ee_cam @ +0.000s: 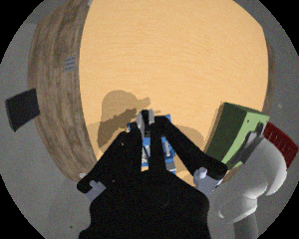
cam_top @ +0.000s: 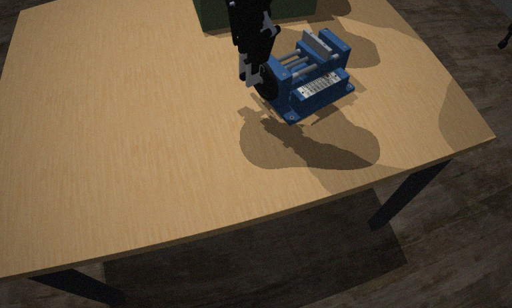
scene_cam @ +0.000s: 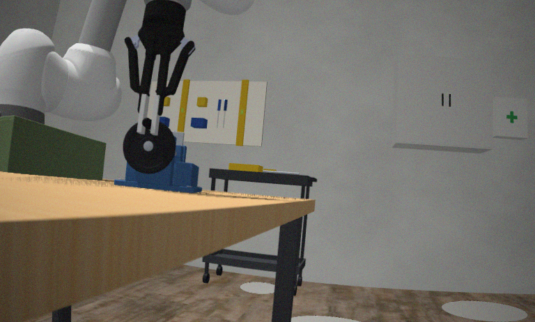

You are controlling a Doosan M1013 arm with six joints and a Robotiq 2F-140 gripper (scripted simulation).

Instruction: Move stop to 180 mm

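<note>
The handwheel lies 20 mm to the left of my hand and 20 mm below it. Round my hand: stop plate 30 mm behind, 170 mm to the left, 40 mm below.
</note>
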